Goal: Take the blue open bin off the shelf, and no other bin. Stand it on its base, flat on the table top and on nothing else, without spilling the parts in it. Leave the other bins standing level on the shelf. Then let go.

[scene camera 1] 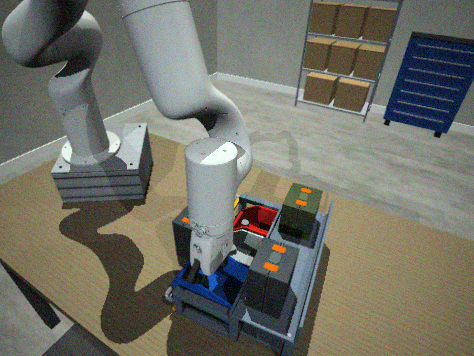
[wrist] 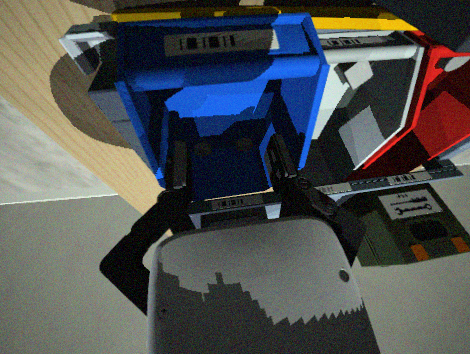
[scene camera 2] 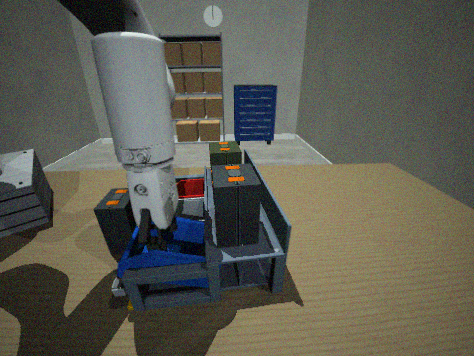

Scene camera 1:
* my gripper: 211, 275
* blue open bin: 225, 283
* red open bin: 260, 218
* grey open bin: 247, 243
